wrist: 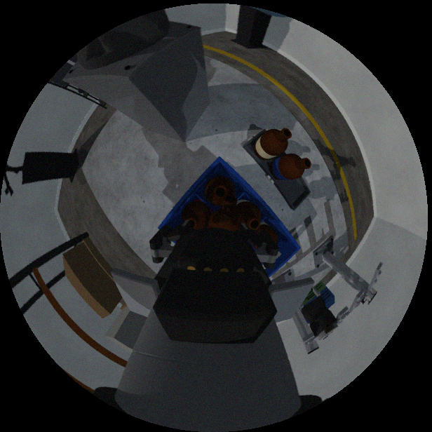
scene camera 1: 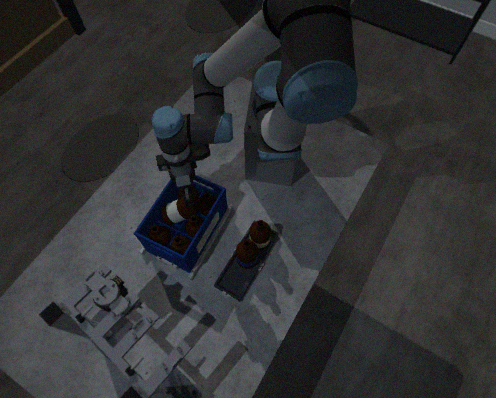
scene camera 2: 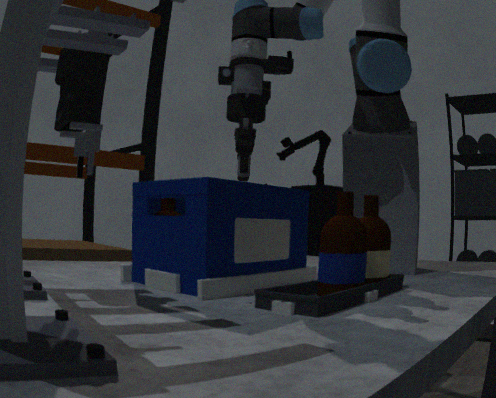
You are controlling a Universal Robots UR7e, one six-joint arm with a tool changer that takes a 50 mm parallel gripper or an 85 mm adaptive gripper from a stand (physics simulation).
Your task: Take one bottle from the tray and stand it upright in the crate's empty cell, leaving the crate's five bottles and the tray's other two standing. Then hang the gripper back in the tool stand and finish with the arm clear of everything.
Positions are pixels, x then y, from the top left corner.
Scene:
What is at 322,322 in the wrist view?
A gripper.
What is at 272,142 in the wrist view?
A cream-labelled bottle.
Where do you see a tool stand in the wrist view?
323,253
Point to a gripper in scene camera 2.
246,105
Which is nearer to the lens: the cream-labelled bottle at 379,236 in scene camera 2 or the gripper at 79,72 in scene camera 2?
The gripper.

